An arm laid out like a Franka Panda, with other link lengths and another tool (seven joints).
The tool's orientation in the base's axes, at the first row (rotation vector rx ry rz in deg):
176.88 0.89 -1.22
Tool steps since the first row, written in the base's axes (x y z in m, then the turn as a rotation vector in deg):
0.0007 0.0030 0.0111 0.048 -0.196 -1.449
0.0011 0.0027 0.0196 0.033 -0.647 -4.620
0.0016 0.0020 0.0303 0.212 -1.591 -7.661
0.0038 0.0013 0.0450 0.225 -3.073 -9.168
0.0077 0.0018 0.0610 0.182 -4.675 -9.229
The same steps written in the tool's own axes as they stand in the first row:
0.0006 -0.0024 -0.0113 0.066 0.118 1.457
0.0009 -0.0016 -0.0197 0.092 0.396 4.647
0.0012 -0.0003 -0.0304 0.304 1.175 7.733
0.0032 0.0012 -0.0451 0.324 2.573 9.318
0.0069 0.0016 -0.0611 0.266 4.169 9.466

